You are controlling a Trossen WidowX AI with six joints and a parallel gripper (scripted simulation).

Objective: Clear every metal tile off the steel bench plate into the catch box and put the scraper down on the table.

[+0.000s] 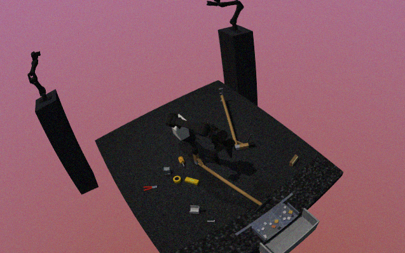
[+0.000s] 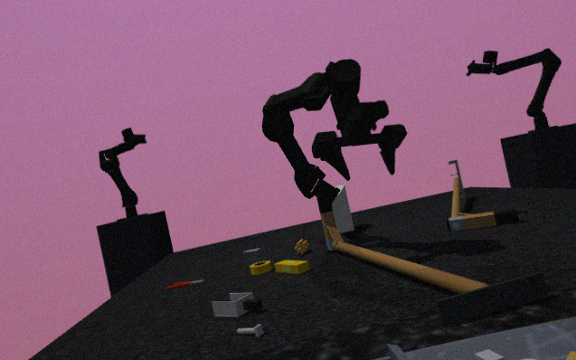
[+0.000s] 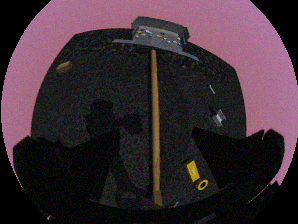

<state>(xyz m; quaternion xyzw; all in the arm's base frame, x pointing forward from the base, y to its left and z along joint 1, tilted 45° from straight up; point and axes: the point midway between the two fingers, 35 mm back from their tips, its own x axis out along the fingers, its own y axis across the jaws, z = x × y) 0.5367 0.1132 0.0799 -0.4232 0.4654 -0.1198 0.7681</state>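
My gripper tip is now 4 cm short of the long scraper, 2 cm to the left of it and 11 cm above it. Round my gripper tip: yellow tape ring (18 cm behind, 26 cm to the right, 16 cm below); then yellow block (11 cm behind, 20 cm to the right, 16 cm below); then yellow-handled screwdriver (31 cm behind, 16 cm to the right, 16 cm below).
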